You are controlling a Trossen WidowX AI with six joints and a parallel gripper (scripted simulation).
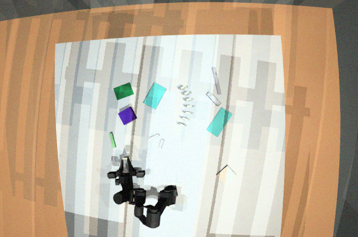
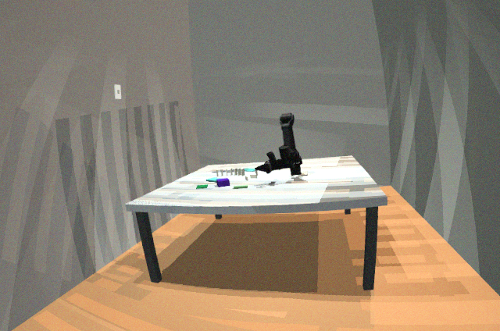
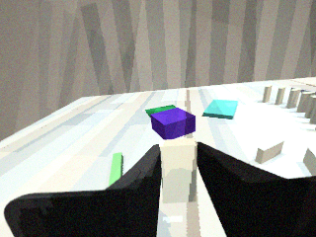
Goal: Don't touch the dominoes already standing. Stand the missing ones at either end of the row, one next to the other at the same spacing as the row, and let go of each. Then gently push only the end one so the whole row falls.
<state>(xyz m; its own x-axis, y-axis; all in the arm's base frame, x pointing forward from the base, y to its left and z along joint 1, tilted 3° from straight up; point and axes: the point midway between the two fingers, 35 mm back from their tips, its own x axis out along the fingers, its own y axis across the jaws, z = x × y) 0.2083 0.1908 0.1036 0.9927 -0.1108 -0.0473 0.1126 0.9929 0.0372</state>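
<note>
Right now my gripper tip is 90 mm short of the light green stick, 70 mm to the right of it and 90 mm above it. From my gripper tip the other things lie so: cream tile (210 mm behind, 500 mm to the right, 90 mm below); then purple block (200 mm ahead, 40 mm to the right, 80 mm below); then green tile (340 mm ahead, 40 mm to the right, 90 mm below).
</note>
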